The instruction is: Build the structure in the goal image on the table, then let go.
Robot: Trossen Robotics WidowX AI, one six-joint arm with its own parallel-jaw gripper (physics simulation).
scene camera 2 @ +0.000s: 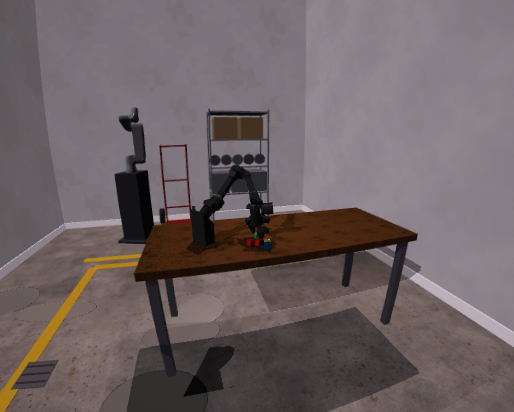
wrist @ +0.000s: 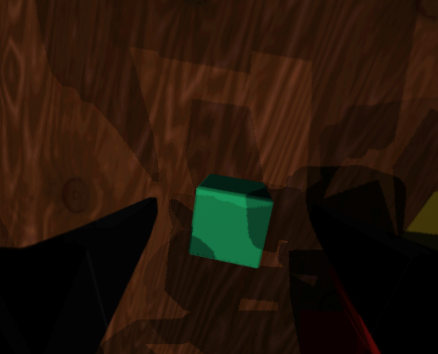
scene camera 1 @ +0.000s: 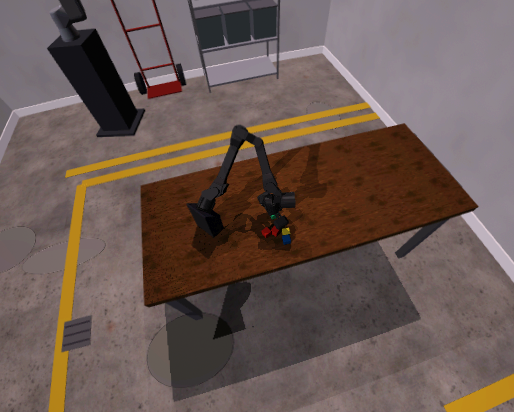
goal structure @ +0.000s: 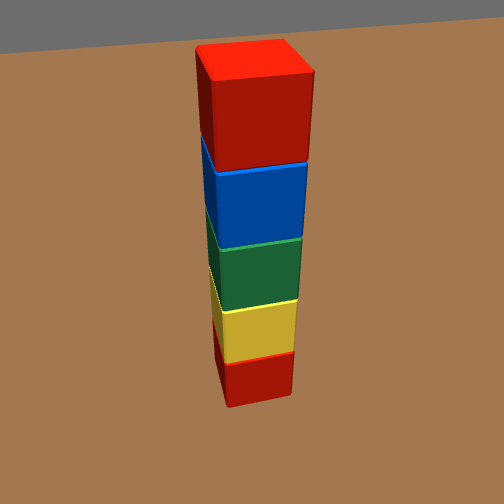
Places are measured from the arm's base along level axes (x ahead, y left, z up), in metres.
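Pixels of known places: gripper, fingertip midpoint: (scene camera 2: 257,237) (wrist: 234,208) (scene camera 1: 273,215); arm's base, link origin: (scene camera 2: 202,216) (scene camera 1: 203,208).
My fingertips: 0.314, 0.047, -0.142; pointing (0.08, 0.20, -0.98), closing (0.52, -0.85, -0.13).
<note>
For each thing: its top centre in the pictures, then the offset to it from my fingertips, as dx, dy, dz. Level surfaces: height alone.
- green cube, top centre: (wrist: 228,229) (scene camera 1: 273,212) (scene camera 2: 257,233) -0.001, +0.002, +0.027
- yellow cube, top centre: (scene camera 1: 286,231) (scene camera 2: 267,240) +0.056, -0.099, +0.027
- blue cube, top centre: (scene camera 1: 286,237) (scene camera 2: 267,242) +0.057, -0.133, +0.027
- wooden table, surface height: dz -0.006
A green cube (scene camera 1: 273,217) (scene camera 2: 256,235) (wrist: 231,225) sits on the table, seen between the spread fingers in the wrist view. My gripper (wrist: 234,208) is open and empty, pointing down over the green cube. Two red cubes, one at the left (scene camera 1: 266,232) (scene camera 2: 250,243) and one at the right (scene camera 1: 275,231) (scene camera 2: 258,242), lie close together in front of the gripper. A yellow cube (scene camera 1: 286,231) (scene camera 2: 267,240) (wrist: 426,220) is beside them to the right. A blue cube (scene camera 1: 286,239) (scene camera 2: 268,246) is at the yellow one; whether they are stacked is hard to tell.
The arm's base (scene camera 1: 206,220) (scene camera 2: 202,227) stands on the wooden table (scene camera 1: 380,170) (scene camera 2: 340,230), left of the cubes. A black pedestal (scene camera 1: 95,80) (scene camera 2: 134,205), a red hand truck (scene camera 1: 164,89) and a metal shelf rack (scene camera 2: 208,150) stand behind the table.
</note>
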